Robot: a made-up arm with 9 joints. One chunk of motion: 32 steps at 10 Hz.
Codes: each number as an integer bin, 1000 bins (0 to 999) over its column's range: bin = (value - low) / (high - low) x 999, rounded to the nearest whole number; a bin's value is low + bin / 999 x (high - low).
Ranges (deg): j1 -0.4..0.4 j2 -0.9..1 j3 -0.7..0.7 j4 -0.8..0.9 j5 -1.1..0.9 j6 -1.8..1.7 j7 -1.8..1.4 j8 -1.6..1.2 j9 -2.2..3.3
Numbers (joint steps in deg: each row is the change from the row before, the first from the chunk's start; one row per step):
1: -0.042 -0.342 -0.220 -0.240 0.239 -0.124 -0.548 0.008 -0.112
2: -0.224 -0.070 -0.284 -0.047 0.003 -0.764 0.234 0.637 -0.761
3: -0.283 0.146 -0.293 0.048 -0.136 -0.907 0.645 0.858 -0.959
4: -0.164 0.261 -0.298 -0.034 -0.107 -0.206 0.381 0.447 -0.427
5: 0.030 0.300 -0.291 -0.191 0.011 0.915 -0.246 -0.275 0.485
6: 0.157 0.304 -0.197 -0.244 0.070 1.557 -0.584 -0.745 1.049
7: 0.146 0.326 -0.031 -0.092 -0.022 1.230 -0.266 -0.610 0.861
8: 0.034 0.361 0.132 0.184 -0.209 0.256 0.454 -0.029 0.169
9: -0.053 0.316 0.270 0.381 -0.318 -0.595 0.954 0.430 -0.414
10: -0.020 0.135 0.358 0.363 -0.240 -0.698 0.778 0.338 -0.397
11: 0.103 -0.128 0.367 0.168 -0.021 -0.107 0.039 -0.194 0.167
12: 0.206 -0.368 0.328 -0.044 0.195 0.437 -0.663 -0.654 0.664
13: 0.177 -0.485 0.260 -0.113 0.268 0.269 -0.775 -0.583 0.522
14: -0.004 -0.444 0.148 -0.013 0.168 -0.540 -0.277 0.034 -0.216
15: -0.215 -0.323 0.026 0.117 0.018 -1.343 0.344 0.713 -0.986
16: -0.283 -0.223 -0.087 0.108 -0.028 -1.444 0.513 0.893 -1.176
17: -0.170 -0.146 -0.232 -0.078 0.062 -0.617 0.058 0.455 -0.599
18: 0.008 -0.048 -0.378 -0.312 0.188 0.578 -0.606 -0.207 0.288
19: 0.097 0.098 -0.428 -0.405 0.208 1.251 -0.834 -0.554 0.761
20: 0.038 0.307 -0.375 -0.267 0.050 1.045 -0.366 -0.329 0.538
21: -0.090 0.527 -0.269 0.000 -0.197 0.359 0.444 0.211 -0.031
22: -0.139 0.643 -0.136 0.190 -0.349 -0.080 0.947 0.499 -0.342
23: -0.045 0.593 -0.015 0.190 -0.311 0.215 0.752 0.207 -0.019
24: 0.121 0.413 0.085 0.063 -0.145 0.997 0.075 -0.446 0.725
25: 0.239 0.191 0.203 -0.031 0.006 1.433 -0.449 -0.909 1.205
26: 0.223 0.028 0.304 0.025 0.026 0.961 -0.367 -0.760 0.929
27: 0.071 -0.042 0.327 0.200 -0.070 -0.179 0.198 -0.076 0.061
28: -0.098 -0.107 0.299 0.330 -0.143 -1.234 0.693 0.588 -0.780
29: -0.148 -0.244 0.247 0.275 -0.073 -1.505 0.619 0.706 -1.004
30: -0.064 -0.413 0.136 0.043 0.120 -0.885 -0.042 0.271 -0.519
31: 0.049 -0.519 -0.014 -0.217 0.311 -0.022 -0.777 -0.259 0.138
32: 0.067 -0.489 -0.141 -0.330 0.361 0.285 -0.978 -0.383 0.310
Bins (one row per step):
1: 447 293 343 329 669 478 391 574 379
2: 220 436 297 442 551 296 635 798 261
3: 146 550 290 498 482 255 763 877 225
4: 295 610 287 450 496 455 681 730 322
5: 537 631 292 358 555 775 485 473 488
6: 696 633 359 327 584 958 380 305 590
7: 682 645 477 416 538 865 479 353 556
8: 542 663 594 578 445 587 704 561 430
9: 433 639 692 694 391 344 860 724 324
10: 475 544 755 683 430 315 805 691 327
11: 628 406 761 569 539 483 574 502 430
12: 757 280 734 444 647 639 355 338 520
13: 721 218 685 404 683 591 320 363 494
14: 495 240 605 462 633 360 475 583 360
15: 231 303 518 539 558 130 669 825 221
16: 146 356 437 534 535 102 722 889 186
17: 287 396 334 424 580 338 580 733 291
18: 509 448 230 287 643 679 373 497 452
19: 621 525 194 232 653 871 302 373 538
20: 547 635 232 313 574 812 448 453 497
21: 387 750 308 470 451 616 701 646 394
22: 326 811 402 582 375 491 858 749 337
23: 443 785 489 582 394 575 797 645 396
24: 651 690 560 507 477 798 585 412 531
25: 798 574 644 452 552 923 422 247 618
26: 778 488 716 485 562 788 447 300 568
27: 588 451 733 588 514 463 624 544 411
28: 377 417 713 664 478 162 778 781 258
29: 315 345 676 632 513 84 755 823 217
30: 420 256 597 495 609 261 549 668 305
31: 561 200 490 343 705 507 319 478 425
32: 583 216 399 276 730 595 257 434 456

